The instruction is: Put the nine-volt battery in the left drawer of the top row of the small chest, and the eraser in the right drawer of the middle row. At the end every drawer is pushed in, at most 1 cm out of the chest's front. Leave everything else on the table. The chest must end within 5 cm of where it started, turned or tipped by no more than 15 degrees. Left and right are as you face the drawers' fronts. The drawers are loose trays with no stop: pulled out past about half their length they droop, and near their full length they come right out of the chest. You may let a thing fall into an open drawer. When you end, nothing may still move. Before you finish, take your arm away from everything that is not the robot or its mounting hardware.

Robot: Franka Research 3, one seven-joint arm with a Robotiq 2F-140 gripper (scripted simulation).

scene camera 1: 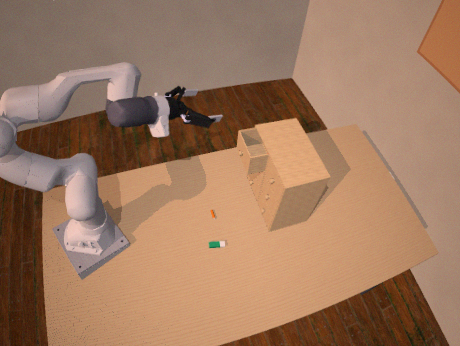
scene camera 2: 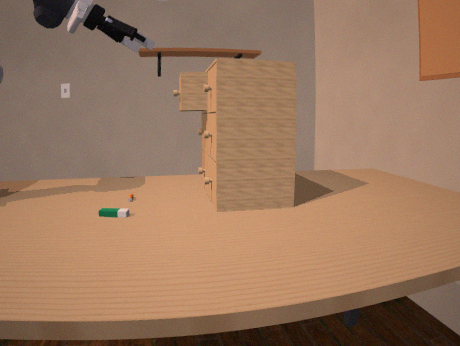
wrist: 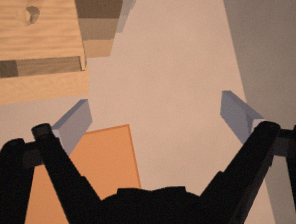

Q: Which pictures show my gripper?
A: Scene camera 1, scene camera 2 and the wrist view: all of them.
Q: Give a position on a small wooden chest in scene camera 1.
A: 304, 177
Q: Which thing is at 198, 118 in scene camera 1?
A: My gripper.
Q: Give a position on a drawer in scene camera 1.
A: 255, 160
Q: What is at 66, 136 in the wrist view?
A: My gripper.
